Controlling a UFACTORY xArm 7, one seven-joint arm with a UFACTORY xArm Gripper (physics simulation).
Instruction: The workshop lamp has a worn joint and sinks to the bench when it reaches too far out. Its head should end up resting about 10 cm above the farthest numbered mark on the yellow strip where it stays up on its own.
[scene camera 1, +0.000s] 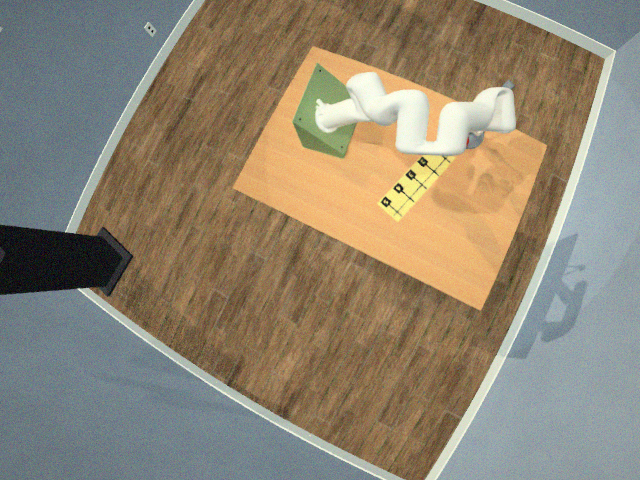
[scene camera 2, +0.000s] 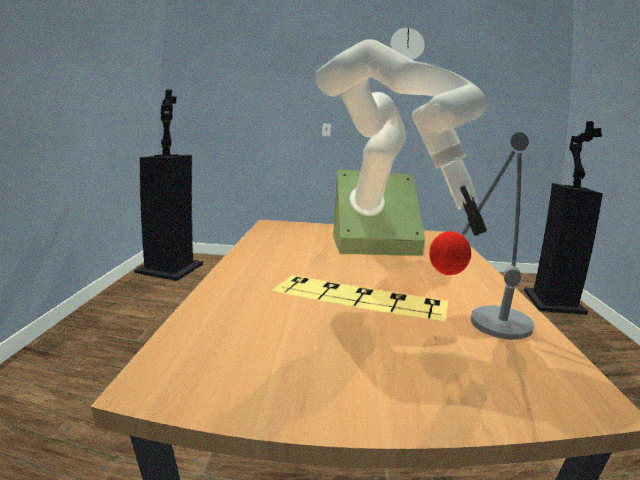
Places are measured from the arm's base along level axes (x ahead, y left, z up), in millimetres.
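Where they show: gripper, fingertip midpoint: (scene camera 2: 480, 232); arm's base at its link origin: (scene camera 1: 326, 118) (scene camera 2: 366, 201).
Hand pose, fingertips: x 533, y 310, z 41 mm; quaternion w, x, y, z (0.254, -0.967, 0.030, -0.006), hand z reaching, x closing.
Things, the pixels of their top centre, and the offset from my fingertips. "pt": a spot on its surface instead. Level surfaces: height alone.
- round grey base at a spot on its surface: (scene camera 2: 502, 321) pt dx +44, dy +83, dz -192 mm
- grey top joint at a spot on its surface: (scene camera 2: 519, 141) pt dx +34, dy +59, dz +213 mm
- second thin rod at a spot on its surface: (scene camera 2: 497, 175) pt dx +13, dy +21, dz +133 mm
- red ball-shaped head at a spot on its surface: (scene camera 2: 450, 253) (scene camera 1: 466, 146) pt dx +37, dy -69, dz -45 mm
- yellow strip at its top centre: (scene camera 2: 361, 296) (scene camera 1: 417, 180) dx -52, dy -262, dz -204 mm
- wooden table at its surface level: dz -206 mm
The lamp has a round grey base (scene camera 2: 502, 321), a thin upright rod, a grey top joint (scene camera 2: 519, 141) and a second thin rod (scene camera 2: 497, 175) sloping down to a red ball-shaped head (scene camera 2: 450, 253) (scene camera 1: 468, 141). The head hangs above the table near the strip's right end in scene camera 2; the arm hides most of it in scene camera 1. The yellow strip (scene camera 2: 379, 298) (scene camera 1: 408, 187) lies flat with several black marks, whose numbers are not readable. My gripper (scene camera 2: 478, 223) points down at the sloping rod above the head and is shut on it; the fingers hide the contact. Scene camera 1 hides the fingers.
The wooden table (scene camera 1: 330, 206) (scene camera 2: 248, 361) carries my arm's green base block (scene camera 1: 328, 136) (scene camera 2: 382, 245). Dark pedestals (scene camera 2: 166, 211) (scene camera 2: 568, 248) with small black arms stand beyond the table's left and right sides. The lamp's upright rod stands close right of my gripper in scene camera 2.
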